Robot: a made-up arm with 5 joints.
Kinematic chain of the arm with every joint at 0, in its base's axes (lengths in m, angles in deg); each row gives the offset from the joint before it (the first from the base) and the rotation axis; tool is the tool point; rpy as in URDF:
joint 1: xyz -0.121 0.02 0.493 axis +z
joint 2: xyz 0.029 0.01 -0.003 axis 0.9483 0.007 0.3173
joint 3: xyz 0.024 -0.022 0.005 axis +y
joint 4: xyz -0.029 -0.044 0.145 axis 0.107 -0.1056 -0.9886
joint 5: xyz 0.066 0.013 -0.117 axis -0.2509 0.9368 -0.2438
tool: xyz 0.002 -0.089 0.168 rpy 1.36 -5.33 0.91
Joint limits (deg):
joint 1: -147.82..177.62
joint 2: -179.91..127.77
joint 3: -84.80..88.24
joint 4: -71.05..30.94
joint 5: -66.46..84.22
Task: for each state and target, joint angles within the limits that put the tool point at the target. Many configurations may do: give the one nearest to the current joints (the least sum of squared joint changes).
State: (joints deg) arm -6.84 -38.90 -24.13 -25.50 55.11
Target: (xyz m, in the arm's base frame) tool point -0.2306 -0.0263 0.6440
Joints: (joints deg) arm 4.50 -6.81 -77.45 -26.52 19.25
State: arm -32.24 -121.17 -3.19 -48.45 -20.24
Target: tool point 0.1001 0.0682 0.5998
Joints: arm -40.16 -108.23 3.70 -51.15 -27.26
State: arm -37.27 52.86 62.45 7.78 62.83
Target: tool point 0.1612 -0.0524 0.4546
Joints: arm -28.34 67.32 47.24 -11.32 56.12
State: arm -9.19 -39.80 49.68 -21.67 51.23
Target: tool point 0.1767 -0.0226 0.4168
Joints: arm 20.29 10.02 57.87 16.82 61.99
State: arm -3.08 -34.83 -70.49 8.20 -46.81
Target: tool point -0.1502 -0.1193 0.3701
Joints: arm 10.56 12.09 -72.96 30.94 -66.46
